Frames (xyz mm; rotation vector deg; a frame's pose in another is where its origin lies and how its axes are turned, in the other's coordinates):
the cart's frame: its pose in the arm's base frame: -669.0 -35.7 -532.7 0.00 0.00 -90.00
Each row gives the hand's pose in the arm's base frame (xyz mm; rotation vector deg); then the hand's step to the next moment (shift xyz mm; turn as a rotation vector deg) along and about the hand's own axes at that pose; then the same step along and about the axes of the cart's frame.
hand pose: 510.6 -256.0 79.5 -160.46 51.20 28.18
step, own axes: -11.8 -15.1 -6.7 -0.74 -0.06 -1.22
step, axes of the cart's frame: -16.8 1.5 11.2 -0.14 -0.22 1.40
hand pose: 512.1 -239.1 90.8 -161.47 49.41 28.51
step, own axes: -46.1 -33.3 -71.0 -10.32 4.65 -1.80
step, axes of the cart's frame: -34.2 2.0 84.3 -1.06 -10.19 5.13
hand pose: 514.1 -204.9 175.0 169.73 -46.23 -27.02
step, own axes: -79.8 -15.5 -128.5 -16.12 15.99 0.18
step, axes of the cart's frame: -47.5 -19.4 143.1 5.74 -21.09 6.15
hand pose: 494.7 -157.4 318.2 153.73 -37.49 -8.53
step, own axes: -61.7 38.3 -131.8 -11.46 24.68 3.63
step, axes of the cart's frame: -40.8 -46.2 137.3 16.19 -21.28 6.20
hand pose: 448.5 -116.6 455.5 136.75 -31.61 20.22
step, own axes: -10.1 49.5 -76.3 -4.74 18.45 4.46
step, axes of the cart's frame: -18.3 -40.4 80.0 14.37 -12.38 4.79
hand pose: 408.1 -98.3 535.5 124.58 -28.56 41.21
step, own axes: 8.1 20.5 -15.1 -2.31 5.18 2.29
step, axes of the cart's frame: 2.0 -10.2 24.6 4.73 -3.88 0.16
